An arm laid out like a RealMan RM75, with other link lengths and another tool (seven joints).
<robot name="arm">
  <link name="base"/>
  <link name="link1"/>
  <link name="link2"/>
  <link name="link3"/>
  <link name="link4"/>
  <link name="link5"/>
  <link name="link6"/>
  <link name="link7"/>
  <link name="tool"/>
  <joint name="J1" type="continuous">
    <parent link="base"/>
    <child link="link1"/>
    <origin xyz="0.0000 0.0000 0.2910"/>
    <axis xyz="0 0 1"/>
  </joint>
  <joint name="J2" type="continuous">
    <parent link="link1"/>
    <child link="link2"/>
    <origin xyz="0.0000 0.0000 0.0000"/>
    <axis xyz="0 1 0"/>
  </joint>
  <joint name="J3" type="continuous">
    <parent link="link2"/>
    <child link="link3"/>
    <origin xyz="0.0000 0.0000 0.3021"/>
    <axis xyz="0 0 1"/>
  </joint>
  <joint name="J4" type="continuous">
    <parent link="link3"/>
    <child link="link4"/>
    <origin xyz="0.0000 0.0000 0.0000"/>
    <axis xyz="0 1 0"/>
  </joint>
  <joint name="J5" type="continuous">
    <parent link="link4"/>
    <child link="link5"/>
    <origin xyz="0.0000 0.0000 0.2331"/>
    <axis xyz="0 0 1"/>
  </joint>
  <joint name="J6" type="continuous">
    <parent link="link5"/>
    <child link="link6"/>
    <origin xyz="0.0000 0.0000 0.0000"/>
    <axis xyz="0 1 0"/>
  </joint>
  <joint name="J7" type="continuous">
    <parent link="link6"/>
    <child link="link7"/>
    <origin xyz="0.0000 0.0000 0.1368"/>
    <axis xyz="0 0 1"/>
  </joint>
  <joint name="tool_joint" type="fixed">
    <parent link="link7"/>
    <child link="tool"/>
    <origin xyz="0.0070 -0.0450 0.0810" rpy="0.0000 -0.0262 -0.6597"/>
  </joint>
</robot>
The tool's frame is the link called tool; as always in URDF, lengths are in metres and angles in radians. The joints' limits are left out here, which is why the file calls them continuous.
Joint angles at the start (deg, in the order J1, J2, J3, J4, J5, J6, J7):
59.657, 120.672, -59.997, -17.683, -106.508, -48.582, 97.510
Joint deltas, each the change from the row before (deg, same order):
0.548, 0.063, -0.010, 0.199, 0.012, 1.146, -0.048
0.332, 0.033, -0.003, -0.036, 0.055, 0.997, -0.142
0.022, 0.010, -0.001, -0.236, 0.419, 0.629, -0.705
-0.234, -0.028, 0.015, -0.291, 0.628, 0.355, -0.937
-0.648, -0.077, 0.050, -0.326, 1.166, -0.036, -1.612
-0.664, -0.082, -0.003, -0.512, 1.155, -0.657, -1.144
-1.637, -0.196, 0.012, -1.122, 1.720, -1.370, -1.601
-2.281, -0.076, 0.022, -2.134, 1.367, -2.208, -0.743
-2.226, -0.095, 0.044, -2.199, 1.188, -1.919, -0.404
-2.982, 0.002, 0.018, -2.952, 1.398, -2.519, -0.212
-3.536, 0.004, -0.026, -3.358, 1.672, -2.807, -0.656
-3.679, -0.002, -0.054, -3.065, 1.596, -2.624, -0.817
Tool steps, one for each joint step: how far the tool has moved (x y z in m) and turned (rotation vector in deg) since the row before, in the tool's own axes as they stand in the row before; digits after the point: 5 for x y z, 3 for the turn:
-0.00212, -0.00394, 0.00140, 0.748, 0.383, -0.389
-0.00166, -0.00435, 0.00042, 0.824, 0.289, -0.435
-0.00143, -0.00409, -0.00049, 0.805, -0.053, -0.616
-0.00022, -0.00340, -0.00135, 0.750, -0.200, -0.514
0.00149, -0.00248, -0.00270, 0.758, -0.516, -0.474
-0.00028, -0.00118, -0.00244, 0.352, -0.896, -0.172
0.00306, -0.00108, -0.00659, 0.620, -1.355, 0.075
0.00244, 0.00032, -0.00873, 0.437, -1.802, 0.473
0.00232, -0.00088, -0.00956, 0.679, -1.563, 0.482
0.00263, 0.00052, -0.01276, 0.781, -1.982, 0.731
0.00279, 0.00088, -0.01616, 0.992, -2.143, 0.334
0.00448, 0.00253, -0.01792, 1.025, -1.735, 0.250

